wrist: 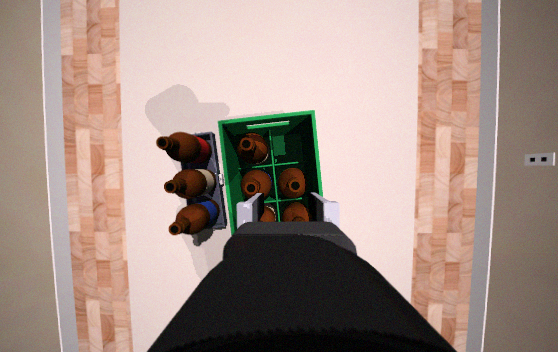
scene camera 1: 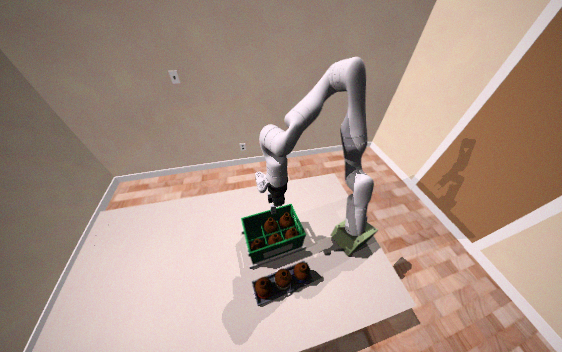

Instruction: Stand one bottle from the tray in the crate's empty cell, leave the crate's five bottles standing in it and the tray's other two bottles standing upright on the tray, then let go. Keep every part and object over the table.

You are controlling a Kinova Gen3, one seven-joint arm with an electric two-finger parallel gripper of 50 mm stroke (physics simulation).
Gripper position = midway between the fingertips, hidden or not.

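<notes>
There is my gripper [wrist: 286, 202], which I can see from here. I can also see a brown bottle [wrist: 180, 146].
</notes>
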